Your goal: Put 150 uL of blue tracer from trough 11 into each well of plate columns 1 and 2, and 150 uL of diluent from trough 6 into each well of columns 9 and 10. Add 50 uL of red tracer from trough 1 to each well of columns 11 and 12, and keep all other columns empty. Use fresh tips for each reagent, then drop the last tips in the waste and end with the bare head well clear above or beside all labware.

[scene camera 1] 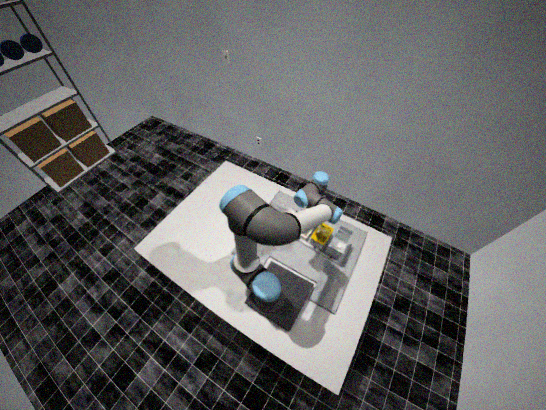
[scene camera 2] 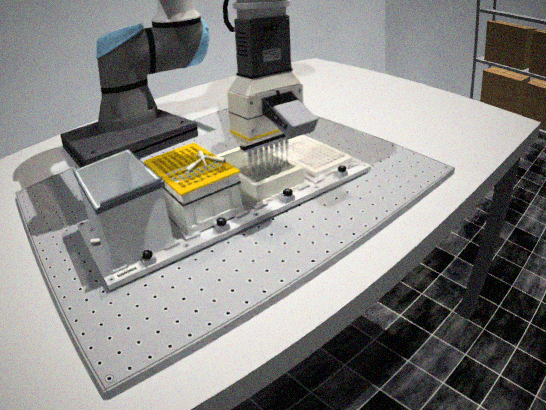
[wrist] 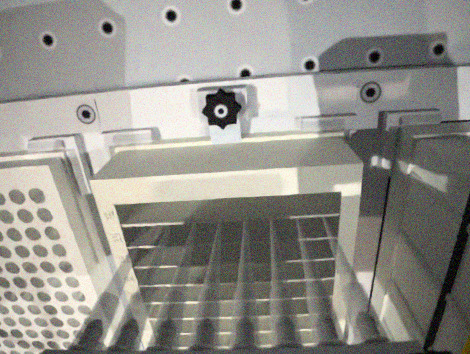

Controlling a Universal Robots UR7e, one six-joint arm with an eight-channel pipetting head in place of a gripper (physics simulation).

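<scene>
My pipetting head [scene camera 2: 268,152] [wrist: 245,295] carries a row of tips, lowered inside the cream trough reservoir [scene camera 2: 277,186] [wrist: 225,182]. The tip ends are down among the dividers; whether they touch liquid or hold any is not visible. No coloured liquid shows between the dividers in the wrist view. The white well plate [scene camera 2: 325,156] [wrist: 30,172] stands beside the reservoir. The yellow-topped tip rack [scene camera 2: 220,175] [scene camera 1: 317,239] [wrist: 430,225] stands on its other side. Loose white tips [scene camera 2: 201,159] lie across its top. The grey waste bin [scene camera 2: 131,225] [scene camera 1: 341,245] stands beyond the rack.
The labware stands in a row along a pale rail [scene camera 2: 250,222] with black star knobs [scene camera 2: 287,192] [wrist: 221,109], on a perforated board [scene camera 2: 200,300]. The robot base plate [scene camera 2: 130,135] is behind the bin and rack. The reservoir walls stand close around the tips.
</scene>
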